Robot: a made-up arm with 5 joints.
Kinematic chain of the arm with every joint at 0, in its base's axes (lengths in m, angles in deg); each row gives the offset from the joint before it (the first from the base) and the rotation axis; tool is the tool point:
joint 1: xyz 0 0 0.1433 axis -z
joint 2: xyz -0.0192 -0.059 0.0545 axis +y
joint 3: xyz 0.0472 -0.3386 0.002 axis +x
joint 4: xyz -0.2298 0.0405 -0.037 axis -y
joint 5: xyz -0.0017 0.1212 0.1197 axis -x
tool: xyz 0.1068 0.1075 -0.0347
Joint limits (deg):
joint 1: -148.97..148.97
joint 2: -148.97..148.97
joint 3: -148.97..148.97
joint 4: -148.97..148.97
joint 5: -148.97..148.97
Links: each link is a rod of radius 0.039 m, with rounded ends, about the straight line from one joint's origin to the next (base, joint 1, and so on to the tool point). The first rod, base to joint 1, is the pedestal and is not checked.
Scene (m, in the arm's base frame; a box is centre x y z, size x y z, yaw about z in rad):
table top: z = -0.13
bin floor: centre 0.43 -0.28 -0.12 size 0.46 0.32 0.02 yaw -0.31
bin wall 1: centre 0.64 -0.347 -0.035 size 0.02 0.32 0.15 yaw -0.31
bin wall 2: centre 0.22 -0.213 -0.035 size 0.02 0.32 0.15 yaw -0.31
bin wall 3: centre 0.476 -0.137 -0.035 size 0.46 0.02 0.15 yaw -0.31
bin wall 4: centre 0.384 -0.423 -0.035 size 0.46 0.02 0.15 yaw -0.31
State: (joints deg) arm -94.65 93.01 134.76 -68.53 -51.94
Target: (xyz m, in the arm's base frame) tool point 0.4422 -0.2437 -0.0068
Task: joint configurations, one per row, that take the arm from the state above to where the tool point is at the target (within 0.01 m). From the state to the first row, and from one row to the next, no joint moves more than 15 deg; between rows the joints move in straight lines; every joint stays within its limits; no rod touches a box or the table.
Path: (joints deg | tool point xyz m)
1: -81.76 93.45 132.13 -71.24 -51.77 | 0.5379 0.1470 0.1590
2: -68.87 93.89 129.50 -73.96 -51.60 | 0.5438 0.0404 0.1588
3: -55.97 94.33 126.87 -76.67 -51.42 | 0.5286 -0.0629 0.1590
4: -43.08 94.77 124.24 -79.38 -51.25 | 0.4940 -0.1588 0.1596
5: -30.19 95.20 121.61 -82.09 -51.08 | 0.4422 -0.2437 0.1607
6: -36.27 109.74 124.00 -78.61 -54.22 | 0.4513 -0.2312 0.0870
7: -42.35 124.27 126.39 -75.12 -57.36 | 0.4484 -0.2317 0.0296
8: -48.42 138.80 128.78 -71.63 -60.50 | 0.4422 -0.2438 -0.0068

